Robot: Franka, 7 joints.
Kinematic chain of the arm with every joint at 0, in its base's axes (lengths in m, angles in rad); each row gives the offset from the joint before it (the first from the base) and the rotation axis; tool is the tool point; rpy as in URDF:
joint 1: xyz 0 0 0.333 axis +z
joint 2: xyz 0 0 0 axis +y
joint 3: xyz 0 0 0.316 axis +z
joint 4: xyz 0.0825 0 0 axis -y
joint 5: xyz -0.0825 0 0.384 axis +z
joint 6: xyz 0 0 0 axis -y
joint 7: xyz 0.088 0 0 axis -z
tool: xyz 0 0 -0.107 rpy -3.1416 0 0
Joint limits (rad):
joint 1: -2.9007..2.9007
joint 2: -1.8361..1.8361
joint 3: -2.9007..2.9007
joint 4: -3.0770..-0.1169
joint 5: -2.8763..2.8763
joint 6: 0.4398..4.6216
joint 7: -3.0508..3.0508
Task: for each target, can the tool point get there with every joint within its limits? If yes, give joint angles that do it. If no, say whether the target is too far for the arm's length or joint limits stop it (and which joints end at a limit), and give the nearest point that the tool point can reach.
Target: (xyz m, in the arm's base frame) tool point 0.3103 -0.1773 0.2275
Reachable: yes | joints -2.1966 0.7771 1.6340 -2.6468 -1.0040 1.8198 0.9781
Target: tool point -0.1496 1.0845 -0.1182
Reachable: no: too far | nearest point -0.1084 0.7857 0.0061 | short by 0.326 m
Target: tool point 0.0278 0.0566 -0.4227
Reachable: no: joint limits stop it (at a limit: joint 2) | nearest point 0.0434 0.0883 -0.3275 | short by 0.101 m
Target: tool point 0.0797 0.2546 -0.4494
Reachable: no: joint limits stop it (at a limit: joint 2) | nearest point 0.0804 0.2569 -0.3606 | short by 0.089 m
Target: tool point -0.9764 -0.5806 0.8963
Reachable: no: too far | nearest point -0.6606 -0.3928 0.7141 | short by 0.410 m
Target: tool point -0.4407 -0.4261 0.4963
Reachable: yes | joints 1.9670 -0.2508 1.9384 -2.0226 0.6972 2.9374 -2.5547
